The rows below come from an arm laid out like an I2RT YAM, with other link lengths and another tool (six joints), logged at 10 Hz.
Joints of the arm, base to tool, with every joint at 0 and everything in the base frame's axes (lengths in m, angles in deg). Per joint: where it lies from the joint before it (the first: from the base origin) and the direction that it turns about. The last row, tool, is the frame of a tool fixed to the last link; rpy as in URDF.
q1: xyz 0 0 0.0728 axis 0 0 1
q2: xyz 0.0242 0.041 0.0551 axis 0 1 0
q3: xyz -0.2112 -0.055 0 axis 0 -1 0
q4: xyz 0.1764 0.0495 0.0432 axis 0 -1 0
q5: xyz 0.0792 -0.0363 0.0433 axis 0 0 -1
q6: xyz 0.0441 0 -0.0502 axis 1 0 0
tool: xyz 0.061 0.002 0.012 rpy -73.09 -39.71 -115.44
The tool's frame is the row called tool.
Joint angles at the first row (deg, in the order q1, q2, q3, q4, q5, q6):
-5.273 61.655 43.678 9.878 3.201 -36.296
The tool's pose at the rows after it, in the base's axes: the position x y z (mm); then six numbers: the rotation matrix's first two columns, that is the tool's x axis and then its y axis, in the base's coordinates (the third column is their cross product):
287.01, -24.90, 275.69, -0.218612, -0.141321, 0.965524, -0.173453, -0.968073, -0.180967
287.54, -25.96, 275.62, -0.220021, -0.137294, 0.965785, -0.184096, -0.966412, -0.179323
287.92, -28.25, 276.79, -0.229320, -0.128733, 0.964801, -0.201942, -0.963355, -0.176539
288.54, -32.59, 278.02, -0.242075, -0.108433, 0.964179, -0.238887, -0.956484, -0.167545
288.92, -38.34, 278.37, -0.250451, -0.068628, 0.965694, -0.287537, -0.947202, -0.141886
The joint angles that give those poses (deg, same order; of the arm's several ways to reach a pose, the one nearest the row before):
-5.340 61.677 43.705 9.767 3.272 -36.388
-5.288 61.872 43.769 9.899 3.959 -36.387
-5.330 62.006 43.777 10.446 5.068 -36.440
-5.326 62.311 43.742 11.353 7.421 -36.736
-5.361 62.708 43.509 12.549 10.520 -37.964

